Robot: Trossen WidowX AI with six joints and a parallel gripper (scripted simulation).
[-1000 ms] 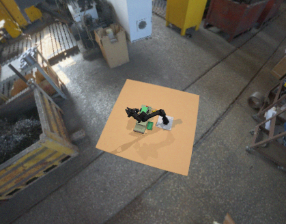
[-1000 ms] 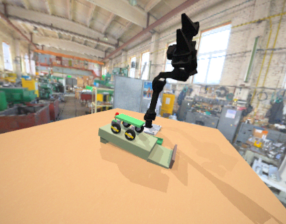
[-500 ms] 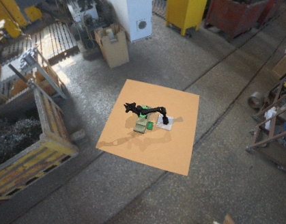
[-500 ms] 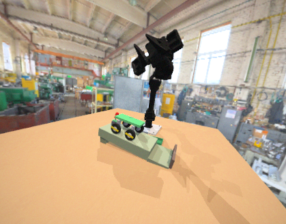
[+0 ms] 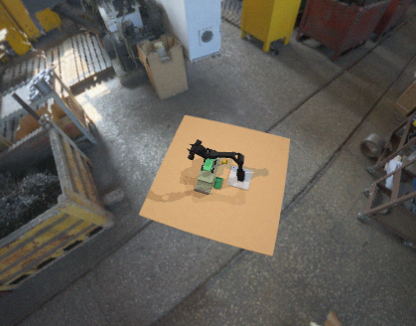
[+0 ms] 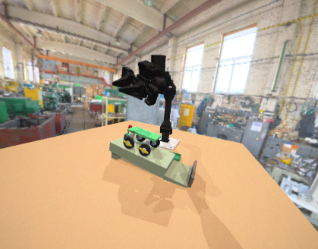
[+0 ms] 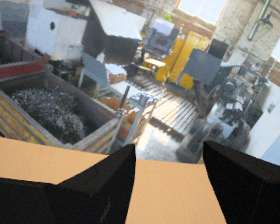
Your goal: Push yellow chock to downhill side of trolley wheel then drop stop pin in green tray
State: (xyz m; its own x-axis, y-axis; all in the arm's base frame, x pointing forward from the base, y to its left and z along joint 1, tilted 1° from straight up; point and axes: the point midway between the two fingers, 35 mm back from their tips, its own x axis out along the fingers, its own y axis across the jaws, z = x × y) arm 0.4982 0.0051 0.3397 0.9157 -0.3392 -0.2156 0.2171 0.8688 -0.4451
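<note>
Now: the stop pin 21 cm behind my gripper tip, 10 cm to the right of it and 21 cm below it. Also, from my gripper tip: dark end stop 20 cm behind, 27 cm to the left, 32 cm below; then yellow chock 32 cm behind, 12 cm to the right, 33 cm below; then trolley 19 cm behind, 23 cm below.
</note>
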